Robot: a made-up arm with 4 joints.
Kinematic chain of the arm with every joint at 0, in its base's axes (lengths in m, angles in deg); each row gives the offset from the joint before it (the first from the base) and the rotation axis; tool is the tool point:
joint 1: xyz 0 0 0.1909 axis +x
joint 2: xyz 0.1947 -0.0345 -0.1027 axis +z
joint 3: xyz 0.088 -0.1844 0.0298 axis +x
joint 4: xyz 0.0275 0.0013 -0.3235 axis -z
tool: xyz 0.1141 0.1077 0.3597
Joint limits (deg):
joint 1: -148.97..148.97
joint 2: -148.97..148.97
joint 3: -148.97..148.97
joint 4: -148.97..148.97
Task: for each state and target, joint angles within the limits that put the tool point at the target. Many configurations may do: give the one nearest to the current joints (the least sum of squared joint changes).
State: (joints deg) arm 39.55 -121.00 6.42 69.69
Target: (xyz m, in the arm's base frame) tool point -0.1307 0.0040 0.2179
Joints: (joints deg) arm 39.50 -146.37 -44.39 80.46
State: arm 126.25 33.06 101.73 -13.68
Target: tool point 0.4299 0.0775 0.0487
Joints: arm 148.67 26.24 81.79 -28.55
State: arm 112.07 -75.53 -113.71 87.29
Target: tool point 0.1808 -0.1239 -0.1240
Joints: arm 61.84 -64.68 -100.27 58.85
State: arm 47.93 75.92 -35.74 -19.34
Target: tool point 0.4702 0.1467 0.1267
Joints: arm 53.22 44.09 -84.97 10.44
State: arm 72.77 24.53 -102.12 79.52
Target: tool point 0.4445 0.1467 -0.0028
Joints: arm 103.85 -7.45 -112.10 40.06
